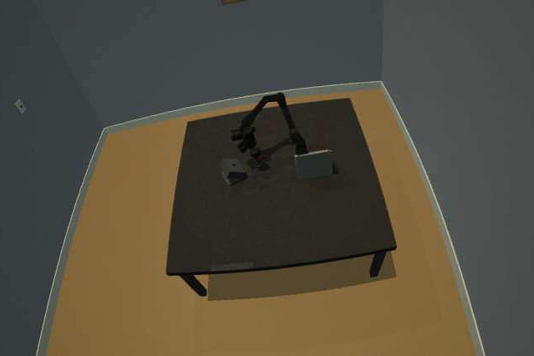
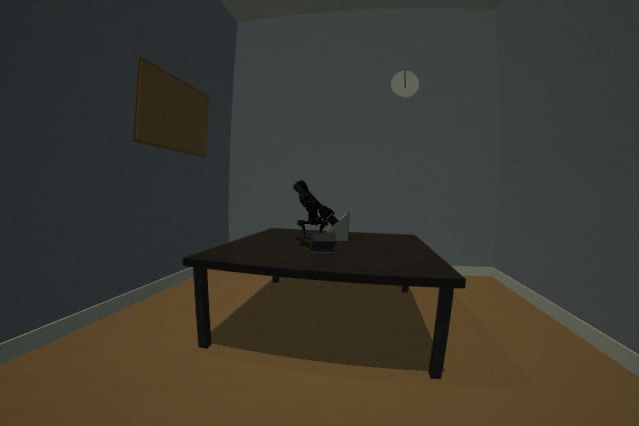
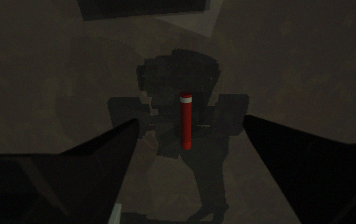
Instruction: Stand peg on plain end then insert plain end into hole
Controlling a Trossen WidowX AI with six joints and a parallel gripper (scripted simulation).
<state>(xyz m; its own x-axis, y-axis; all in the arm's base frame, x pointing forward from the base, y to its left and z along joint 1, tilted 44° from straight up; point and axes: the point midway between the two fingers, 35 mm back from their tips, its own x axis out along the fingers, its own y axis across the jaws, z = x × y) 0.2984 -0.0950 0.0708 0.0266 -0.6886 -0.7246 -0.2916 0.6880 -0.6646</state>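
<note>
Now: the peg 1 cm behind my gripper tip and 6 cm below it. From my gripper tip the other things lie so: grey sloped panel 14 cm ahead, 9 cm to the left.
</note>
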